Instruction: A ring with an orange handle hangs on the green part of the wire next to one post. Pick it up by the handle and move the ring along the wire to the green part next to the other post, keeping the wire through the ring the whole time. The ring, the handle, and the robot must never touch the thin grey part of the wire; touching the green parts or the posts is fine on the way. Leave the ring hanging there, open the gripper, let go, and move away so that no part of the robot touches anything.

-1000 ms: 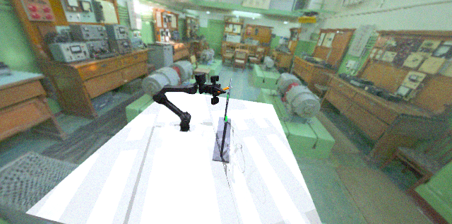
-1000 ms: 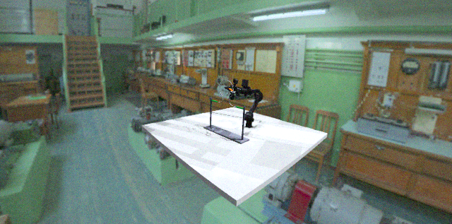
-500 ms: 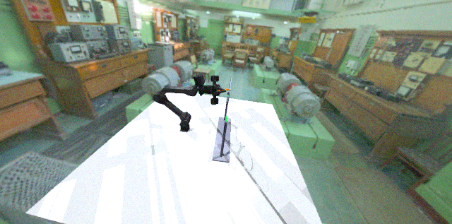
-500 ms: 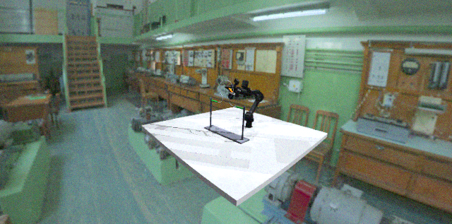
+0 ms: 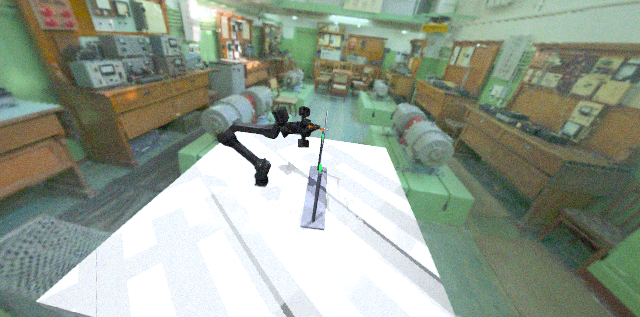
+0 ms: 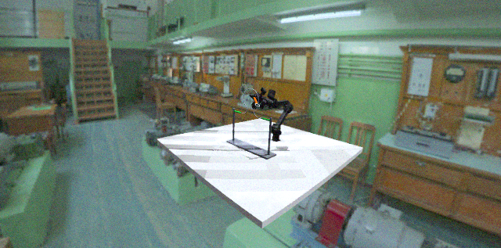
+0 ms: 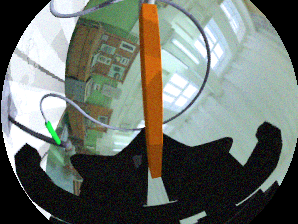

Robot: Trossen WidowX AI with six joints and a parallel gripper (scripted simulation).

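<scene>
Now: the ring with orange handle 80 mm to the left of my gripper tip and 40 mm below it.
</scene>
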